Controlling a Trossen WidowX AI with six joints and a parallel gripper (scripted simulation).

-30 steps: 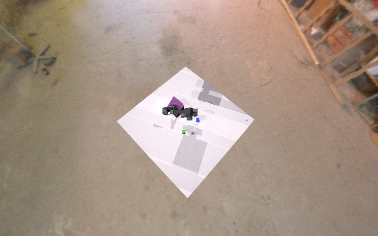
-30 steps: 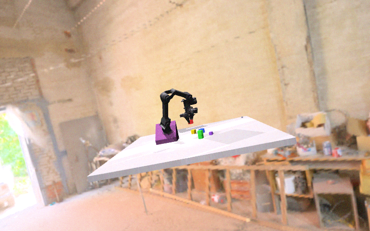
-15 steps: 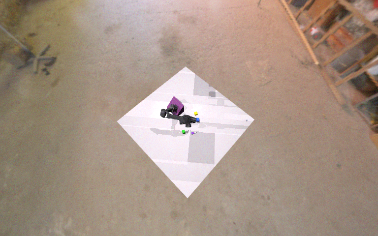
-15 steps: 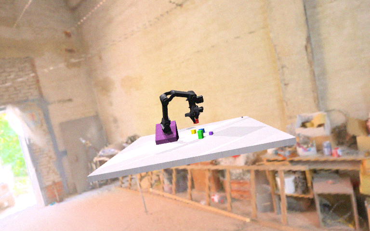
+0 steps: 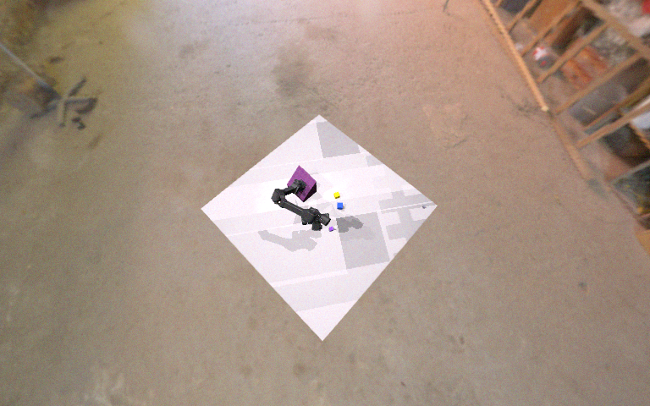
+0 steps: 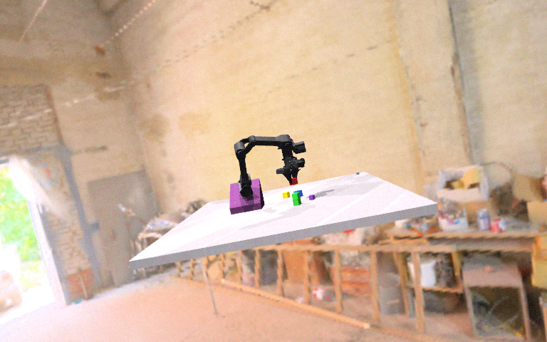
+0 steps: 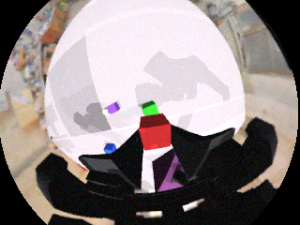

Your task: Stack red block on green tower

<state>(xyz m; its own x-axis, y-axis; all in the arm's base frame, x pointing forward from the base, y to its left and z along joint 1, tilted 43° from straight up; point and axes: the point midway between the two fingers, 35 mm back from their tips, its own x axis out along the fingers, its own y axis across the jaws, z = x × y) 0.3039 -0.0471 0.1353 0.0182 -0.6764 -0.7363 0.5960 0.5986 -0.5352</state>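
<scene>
My gripper tip is 80 mm short of the small purple block, 80 mm to the right of it and 110 mm above it. Also, from my gripper tip: yellow block (90 mm behind, 290 mm to the left, 110 mm below); red block (10 mm above); blue block (10 mm behind, 250 mm to the left, 110 mm below).
</scene>
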